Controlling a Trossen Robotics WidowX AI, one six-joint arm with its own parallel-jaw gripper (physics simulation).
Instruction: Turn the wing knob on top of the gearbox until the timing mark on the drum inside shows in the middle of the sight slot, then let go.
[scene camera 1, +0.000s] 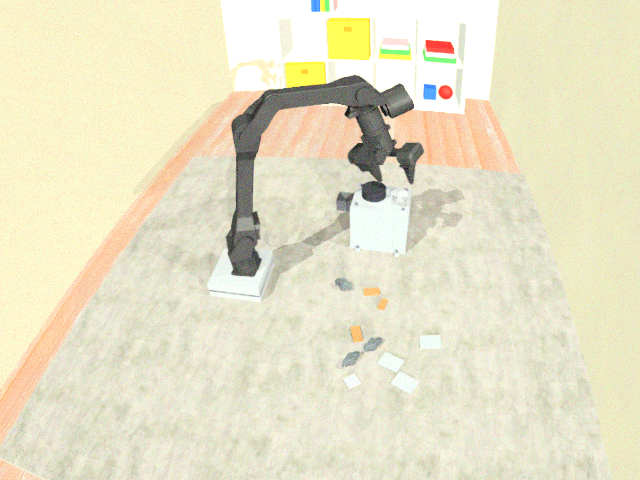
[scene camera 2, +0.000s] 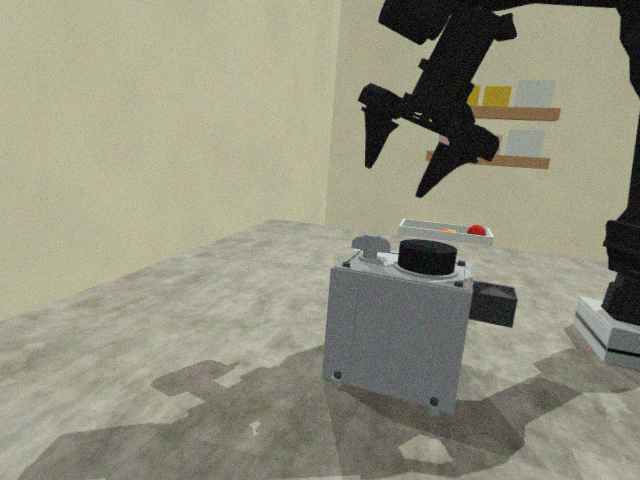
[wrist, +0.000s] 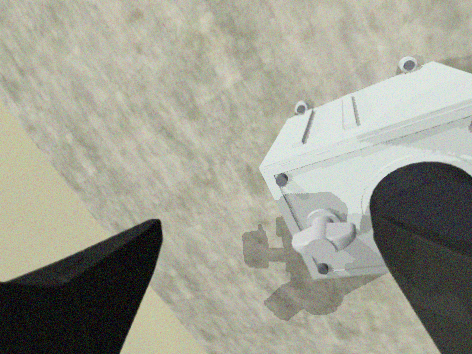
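Pixels of known places: gripper, fingertip midpoint: (scene camera 1: 396, 182) (scene camera 2: 391, 181) (wrist: 267, 228); arm's base, origin of the base link: (scene camera 1: 246, 267) (scene camera 2: 633, 318).
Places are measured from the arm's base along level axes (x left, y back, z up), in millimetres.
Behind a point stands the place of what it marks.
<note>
The pale gearbox (scene camera 1: 379, 227) {y -313, x 164, z 37 mm} (scene camera 2: 398, 330) {y -305, x 288, z 32 mm} (wrist: 330, 137) {y -330, x 168, z 74 mm} stands upright on the mat. Its wing knob (scene camera 1: 400, 196) {y -361, x 218, z 104 mm} (scene camera 2: 370, 245) {y -355, x 237, z 109 mm} (wrist: 322, 235) {y -352, x 218, z 116 mm} stands near one end of the top, beside a large black round cap (scene camera 1: 373, 191) {y -290, x 210, z 117 mm} (scene camera 2: 427, 256) {y -287, x 261, z 112 mm} (wrist: 430, 195) {y -286, x 206, z 117 mm}. My gripper (scene camera 1: 395, 180) {y -351, x 161, z 181 mm} (scene camera 2: 393, 181) {y -351, x 161, z 181 mm} (wrist: 267, 228) {y -351, x 161, z 181 mm} is open and empty, tilted above the gearbox top, with its fingertips apart from the knob. In the wrist view the knob lies between the fingers, nearer the right one. The right finger covers part of the cap. I cannot make out the sight slot or the timing mark.
A dark block (scene camera 1: 344, 201) {y -213, x 210, z 76 mm} (scene camera 2: 493, 303) {y -214, x 253, z 69 mm} juts from the gearbox's side. Orange pieces (scene camera 1: 371, 291) {y -315, x 10, z -42 mm}, grey pieces (scene camera 1: 343, 284) {y -246, x 6, z -24 mm} and white plates (scene camera 1: 430, 342) {y -471, x -125, z -45 mm} lie on the mat (scene camera 1: 206, 387) {y -11, x -335, z -48 mm}. A tray (scene camera 2: 434, 235) with a red ball (scene camera 2: 476, 230) stands behind the gearbox in scene camera 2.
</note>
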